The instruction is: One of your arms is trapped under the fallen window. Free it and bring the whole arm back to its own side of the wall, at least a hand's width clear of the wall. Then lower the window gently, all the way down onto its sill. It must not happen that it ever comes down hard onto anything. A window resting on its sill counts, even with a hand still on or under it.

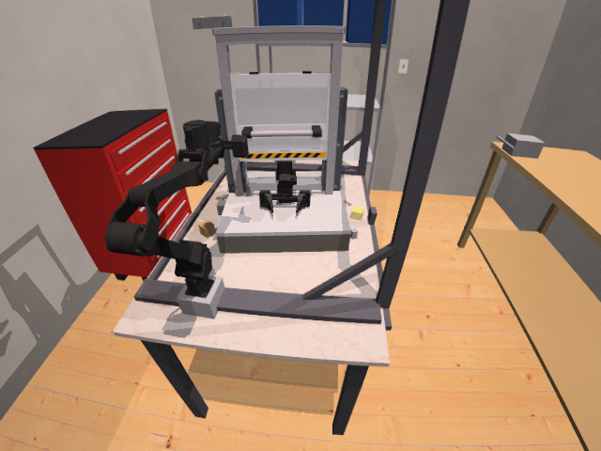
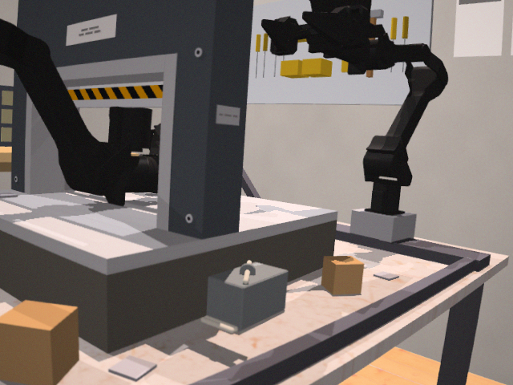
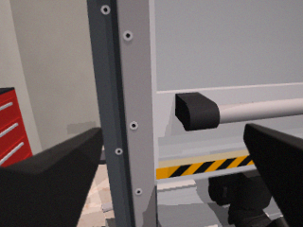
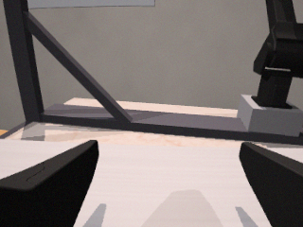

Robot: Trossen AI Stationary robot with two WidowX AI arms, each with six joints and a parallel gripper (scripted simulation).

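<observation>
Now: left hand 18 cm to the left of the window sash, 14 cm past it and 2 cm below it. Also, from my left hand: brown cube: 36 cm below, 13 cm ahead; yellow cube: 44 cm behind, 37 cm below, 23 cm to the right.
</observation>
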